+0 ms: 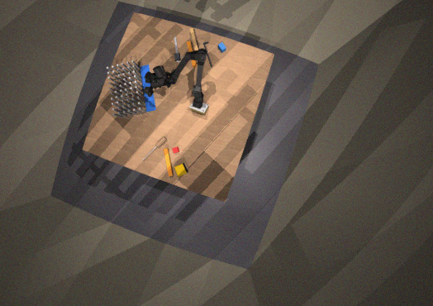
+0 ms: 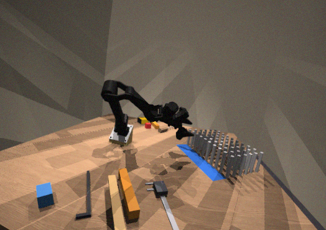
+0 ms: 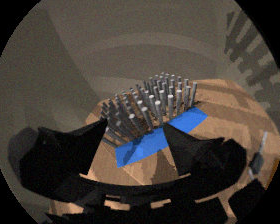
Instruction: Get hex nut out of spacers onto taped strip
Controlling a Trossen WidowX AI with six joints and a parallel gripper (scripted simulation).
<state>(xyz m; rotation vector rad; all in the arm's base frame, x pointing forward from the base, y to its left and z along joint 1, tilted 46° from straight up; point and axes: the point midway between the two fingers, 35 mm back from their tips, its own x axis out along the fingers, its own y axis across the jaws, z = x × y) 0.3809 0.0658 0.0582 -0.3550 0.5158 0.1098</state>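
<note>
My gripper tip is 180 mm past the tan-handled hook tool, 440 mm to the right of it and 140 mm above it. Round my gripper tip: yellow block 450 mm behind, 490 mm to the left, 140 mm below; then red cube 360 mm behind, 360 mm to the left, 140 mm below; then blue taped strip 50 mm ahead, 30 mm to the right, 160 mm below.
</note>
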